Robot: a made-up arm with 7 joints. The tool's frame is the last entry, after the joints.
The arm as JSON. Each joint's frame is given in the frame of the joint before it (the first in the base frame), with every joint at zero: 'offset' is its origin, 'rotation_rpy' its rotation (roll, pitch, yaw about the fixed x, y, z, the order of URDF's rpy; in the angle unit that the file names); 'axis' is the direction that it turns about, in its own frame. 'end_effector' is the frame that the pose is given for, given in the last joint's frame.
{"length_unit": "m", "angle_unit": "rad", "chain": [
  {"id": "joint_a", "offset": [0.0, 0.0, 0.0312], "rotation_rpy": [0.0, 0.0, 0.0], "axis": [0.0, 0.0, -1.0]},
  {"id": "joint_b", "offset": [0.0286, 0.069, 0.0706], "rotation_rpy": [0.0, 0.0, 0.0], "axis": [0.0, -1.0, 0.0]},
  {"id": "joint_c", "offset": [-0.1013, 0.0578, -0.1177], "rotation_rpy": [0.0, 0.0, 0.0], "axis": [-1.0, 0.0, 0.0]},
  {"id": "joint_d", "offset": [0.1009, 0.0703, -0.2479], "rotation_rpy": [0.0, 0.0, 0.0], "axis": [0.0, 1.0, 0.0]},
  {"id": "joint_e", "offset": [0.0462, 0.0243, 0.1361], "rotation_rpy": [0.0, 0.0, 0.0], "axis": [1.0, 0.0, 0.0]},
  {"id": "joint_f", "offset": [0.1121, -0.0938, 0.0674], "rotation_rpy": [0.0, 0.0, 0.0], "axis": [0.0, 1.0, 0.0]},
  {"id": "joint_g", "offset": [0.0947, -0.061, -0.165], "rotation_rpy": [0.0, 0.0, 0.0], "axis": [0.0, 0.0, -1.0]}
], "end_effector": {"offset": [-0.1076, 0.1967, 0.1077], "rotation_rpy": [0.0, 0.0, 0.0]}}
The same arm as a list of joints. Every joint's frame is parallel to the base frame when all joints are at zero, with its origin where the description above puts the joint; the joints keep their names.
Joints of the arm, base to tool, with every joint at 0 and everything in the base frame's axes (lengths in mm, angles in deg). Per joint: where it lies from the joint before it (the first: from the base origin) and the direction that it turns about. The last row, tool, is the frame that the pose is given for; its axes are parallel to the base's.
joint_a: offset 0 0 31.2 axis -z
joint_b: offset 28.6 69 70.6 axis -y
joint_c: offset -101.3 57.8 -117.7 axis -x
joint_d: offset 100.9 70.3 -247.9 axis +y
joint_e: offset 46.2 24.3 136.1 axis +x
joint_f: offset 112.1 -93.8 67.4 axis +y
joint_g: offset 94.7 -61 -165 axis -z
tool: offset -107.6 196.7 107.7

